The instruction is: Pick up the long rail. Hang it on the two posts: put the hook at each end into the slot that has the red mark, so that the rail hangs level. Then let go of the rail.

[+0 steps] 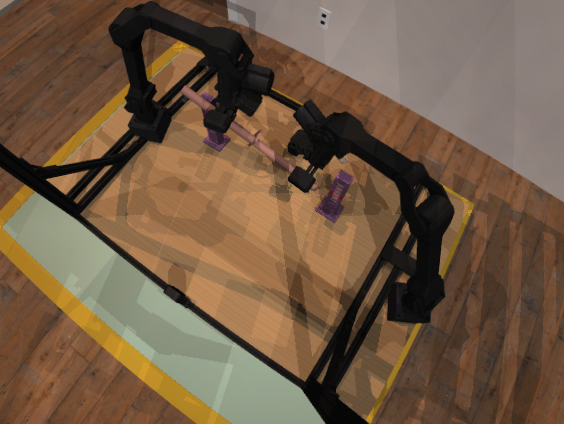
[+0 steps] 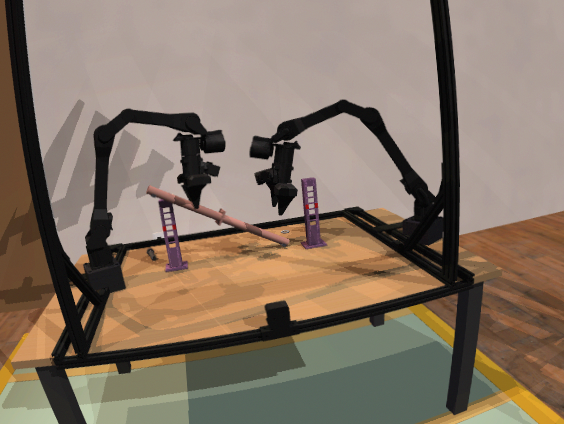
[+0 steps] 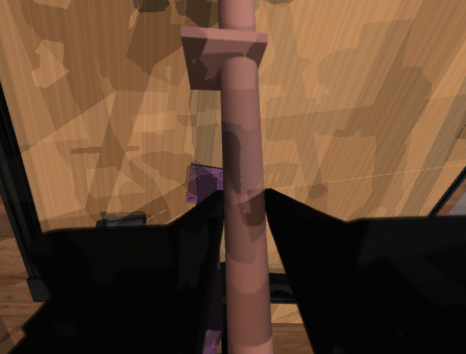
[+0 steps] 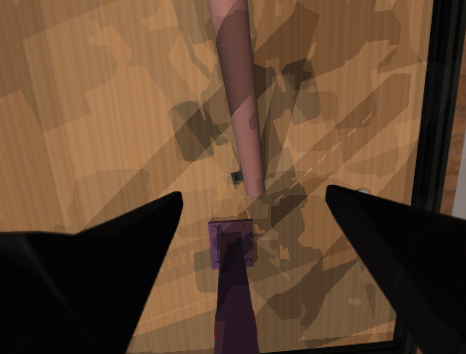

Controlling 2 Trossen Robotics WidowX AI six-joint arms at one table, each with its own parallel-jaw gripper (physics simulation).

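Where they show: left gripper, fingertip midpoint: [image 1: 229,123] [image 2: 195,208] [image 3: 243,196]; right gripper, fingertip midpoint: [image 1: 308,168] [image 2: 277,211] [image 4: 252,195]; left arm's base, origin of the base link: [image 1: 146,115] [image 2: 101,264]; right arm's base, origin of the base link: [image 1: 413,302].
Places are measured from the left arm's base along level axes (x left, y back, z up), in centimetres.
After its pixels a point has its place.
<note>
The long pink rail [image 1: 267,149] {x -7.1, y -42.5, z 4.9 cm} [image 2: 235,223] {x -7.9, y -41.7, z 3.8 cm} [image 3: 242,150] {x -4.9, y -33.8, z 10.3 cm} [image 4: 242,95] {x -8.2, y -48.8, z 1.0 cm} slopes, its left end high and its right end low near the table. My left gripper [image 2: 196,205] {x -4.6, y -31.0, z 10.6 cm} [image 3: 243,196] {x -4.6, y -31.0, z 10.6 cm} is shut on it between its middle flange and its left end. My right gripper [image 2: 278,207] {x -10.8, y -55.2, z 5.1 cm} [image 4: 252,195] {x -10.8, y -55.2, z 5.1 cm} is open above the low end, with nothing between its fingers. The left purple post [image 1: 216,137] {x -1.8, y -24.4, z -2.5 cm} [image 2: 170,235] {x -1.0, y -22.7, z 3.0 cm} stands below the raised part. The right purple post [image 1: 337,192] {x -17.1, y -64.1, z 6.9 cm} [image 2: 311,212] {x -17.2, y -63.6, z 3.1 cm} [image 4: 235,300] {x -15.3, y -62.6, z 4.1 cm} stands just beyond the low end. Red marks show on both posts. The hooks cannot be made out clearly.
A dark bolt [image 2: 152,254] {x 13.6, y -19.6, z -5.7 cm} [image 3: 121,220] {x 15.2, y -20.7, z -6.3 cm} lies near the left post. A small ring [image 1: 343,160] {x 1.8, y -66.3, z -7.0 cm} [image 2: 285,232] {x 1.5, y -65.5, z -7.1 cm} lies behind the rail's low end. A small dark piece [image 4: 236,177] {x -11.5, y -55.8, z -6.1 cm} shows beside that end. Black frame bars [image 1: 130,250] [image 2: 200,342] {x -45.8, y -10.6, z -8.5 cm} edge the table.
</note>
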